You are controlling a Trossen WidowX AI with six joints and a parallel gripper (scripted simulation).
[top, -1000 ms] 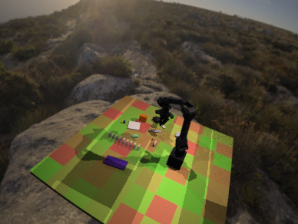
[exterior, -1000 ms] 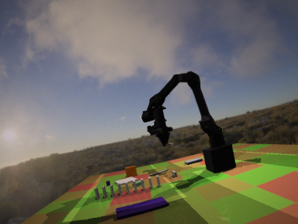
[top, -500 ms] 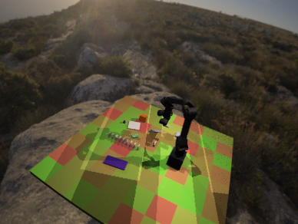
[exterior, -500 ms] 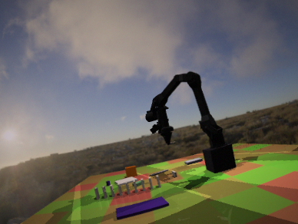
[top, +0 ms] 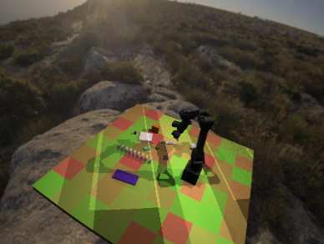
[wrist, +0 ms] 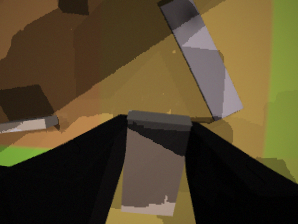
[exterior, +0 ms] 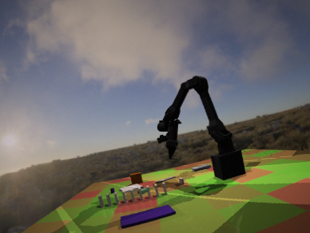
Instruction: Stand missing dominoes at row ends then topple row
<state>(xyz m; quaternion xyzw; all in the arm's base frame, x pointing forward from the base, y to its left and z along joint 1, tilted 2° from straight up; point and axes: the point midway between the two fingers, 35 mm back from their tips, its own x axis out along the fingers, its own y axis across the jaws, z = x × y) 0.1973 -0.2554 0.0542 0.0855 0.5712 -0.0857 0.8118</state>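
Right now my gripper tip is 4 cm short of the long grey piece, 5 cm to the left of it and 12 cm above it. The rest, counted from my gripper tip: green tile (19 cm ahead, 11 cm to the left, 11 cm below); then orange box (20 cm ahead, 14 cm to the right, 9 cm below); then white flat slab (24 cm ahead, 3 cm to the right, 12 cm below).
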